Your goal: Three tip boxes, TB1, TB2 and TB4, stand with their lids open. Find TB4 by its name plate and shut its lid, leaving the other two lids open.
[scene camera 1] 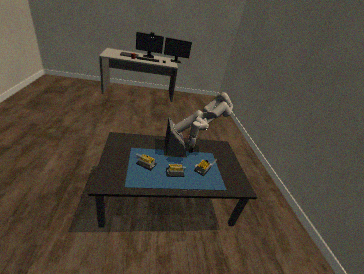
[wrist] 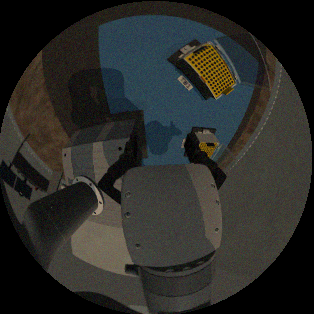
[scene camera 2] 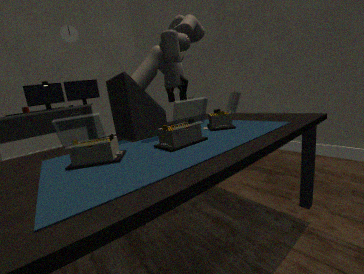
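Seen in the pictures: gripper, fingertip midpoint: (scene camera 1: 189, 149) (wrist: 161, 138) (scene camera 2: 177, 101); arm's base at its link origin: (scene camera 1: 175, 129) (wrist: 86, 195) (scene camera 2: 130, 93).
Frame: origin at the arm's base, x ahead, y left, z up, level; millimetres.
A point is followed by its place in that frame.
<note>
Three grey tip boxes with yellow racks stand with clear lids open. The right box (scene camera 1: 204, 166) @[x 326, y 294, z -151 mm] (scene camera 2: 220, 121) (wrist: 210, 71) @[x 297, y 283, z -149 mm] has a white plate (wrist: 185, 83) @[x 269, y 233, z -204 mm] beside it, too blurred to read now. The middle box (scene camera 1: 175, 170) @[x 465, y 17, z -111 mm] (scene camera 2: 181, 136) @[x 436, y 6, z -171 mm] (wrist: 207, 138) @[x 382, y 87, z -163 mm] shows partly behind a finger in the wrist view. The left box (scene camera 1: 147, 161) @[x 416, y -224, z -93 mm] (scene camera 2: 93, 153) @[x 365, y -247, z -171 mm] does not show in the wrist view. Which box is TB4 cannot be read. My gripper (scene camera 1: 192, 148) @[x 202, y 146, z -70 mm] (scene camera 2: 177, 97) @[x 202, y 146, z -70 mm] (wrist: 161, 138) @[x 202, y 146, z -70 mm] is open and empty, above the mat's back part, touching no box.
A blue mat (scene camera 1: 150, 182) @[x 539, y -175, z -206 mm] (scene camera 2: 145, 175) @[x 552, y -166, z -206 mm] (wrist: 130, 40) @[x 125, y 344, z -206 mm] lies on the dark table (scene camera 1: 107, 186) @[x 622, y -494, z -209 mm]. The arm's dark wedge-shaped base (scene camera 1: 173, 143) @[x 154, y -13, z -62 mm] (scene camera 2: 125, 107) @[x 112, y -65, z -63 mm] stands at the back of the mat. Raised lids stand beside the boxes. A desk (scene camera 1: 115, 62) with two monitors is far behind.
</note>
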